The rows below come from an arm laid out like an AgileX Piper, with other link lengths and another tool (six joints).
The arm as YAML. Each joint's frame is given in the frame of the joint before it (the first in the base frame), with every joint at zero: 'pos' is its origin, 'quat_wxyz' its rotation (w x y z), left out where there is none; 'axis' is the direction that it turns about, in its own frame. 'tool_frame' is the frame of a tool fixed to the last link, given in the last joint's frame.
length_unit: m
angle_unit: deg
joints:
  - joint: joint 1
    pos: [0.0, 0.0, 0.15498]
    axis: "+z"
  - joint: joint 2
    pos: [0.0, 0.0, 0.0]
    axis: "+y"
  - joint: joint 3
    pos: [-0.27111, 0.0, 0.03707]
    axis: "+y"
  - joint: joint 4
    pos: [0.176, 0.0, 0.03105]
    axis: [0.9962, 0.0, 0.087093]
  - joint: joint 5
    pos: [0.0, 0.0, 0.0]
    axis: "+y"
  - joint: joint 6
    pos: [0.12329, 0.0, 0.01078]
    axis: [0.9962, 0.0, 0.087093]
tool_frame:
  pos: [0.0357, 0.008, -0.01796]
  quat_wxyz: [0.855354, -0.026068, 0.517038, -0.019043]
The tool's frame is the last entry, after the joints.
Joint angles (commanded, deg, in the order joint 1, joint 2, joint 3, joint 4, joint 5, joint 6), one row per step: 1.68, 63.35, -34.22, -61.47, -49.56, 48.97; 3.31, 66.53, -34.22, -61.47, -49.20, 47.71; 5.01, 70.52, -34.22, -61.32, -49.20, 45.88; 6.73, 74.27, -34.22, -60.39, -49.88, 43.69; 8.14, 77.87, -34.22, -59.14, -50.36, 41.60; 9.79, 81.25, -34.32, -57.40, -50.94, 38.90; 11.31, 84.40, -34.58, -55.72, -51.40, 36.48; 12.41, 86.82, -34.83, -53.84, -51.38, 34.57; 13.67, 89.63, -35.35, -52.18, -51.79, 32.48; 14.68, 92.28, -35.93, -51.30, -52.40, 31.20; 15.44, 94.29, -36.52, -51.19, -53.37, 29.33; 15.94, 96.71, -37.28, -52.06, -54.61, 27.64; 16.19, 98.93, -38.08, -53.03, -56.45, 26.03; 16.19, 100.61, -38.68, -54.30, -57.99, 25.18; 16.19, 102.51, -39.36, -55.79, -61.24, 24.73
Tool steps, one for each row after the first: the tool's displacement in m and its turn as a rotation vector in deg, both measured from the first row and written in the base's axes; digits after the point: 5 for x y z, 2 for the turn. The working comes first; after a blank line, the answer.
Tool pose at each row, in the base's axes (x y z in m, rotation vector in deg; the steps are taken from these numbers as rounded here): 0.19070, 0.11679, 0.34434, -30.64, 57.13, 34.07; 0.19835, 0.12185, 0.33251, -31.74, 59.58, 35.45; 0.20710, 0.12817, 0.31783, -33.20, 62.25, 37.07; 0.21408, 0.13552, 0.30571, -34.35, 63.89, 38.94; 0.22120, 0.14156, 0.29360, -34.97, 65.62, 40.34; 0.22743, 0.14848, 0.28297, -35.82, 66.61, 41.46; 0.23330, 0.15504, 0.27306, -36.54, 67.52, 42.35; 0.23900, 0.15909, 0.26510, -36.55, 68.50, 42.52; 0.24473, 0.16493, 0.25658, -37.04, 69.15, 43.02; 0.24913, 0.17076, 0.24824, -37.54, 69.85, 43.92; 0.25168, 0.17614, 0.24270, -39.19, 69.29, 44.54; 0.25402, 0.18172, 0.23515, -41.44, 68.76, 45.56; 0.25607, 0.18694, 0.22987, -43.38, 67.51, 46.79; 0.25684, 0.19053, 0.22557, -44.87, 66.60, 48.06; 0.25601, 0.19631, 0.22421, -45.71, 64.52, 50.76

0.00765, 0.00506, -0.01183, -1.18, 2.46, 1.29; 0.01640, 0.01138, -0.02651, -2.62, 5.13, 2.92; 0.02338, 0.01873, -0.03863, -3.38, 7.02, 4.74; 0.03050, 0.02477, -0.05074, -3.93, 8.92, 5.91; 0.03673, 0.03169, -0.06137, -4.52, 10.03, 7.07; 0.04260, 0.03825, -0.07128, -5.06, 11.02, 7.99; 0.04830, 0.04230, -0.07924, -5.34, 11.95, 8.01; 0.05403, 0.04814, -0.08776, -5.76, 12.61, 8.55; 0.05843, 0.05397, -0.09610, -6.06, 13.45, 9.40; 0.06098, 0.05935, -0.10164, -6.92, 12.89, 10.74; 0.06332, 0.06493, -0.10919, -8.11, 12.42, 12.67; 0.06537, 0.07015, -0.11447, -8.75, 11.44, 14.73; 0.06614, 0.07374, -0.11877, -9.15, 10.86, 16.56; 0.06531, 0.07952, -0.12013, -8.16, 9.85, 19.37
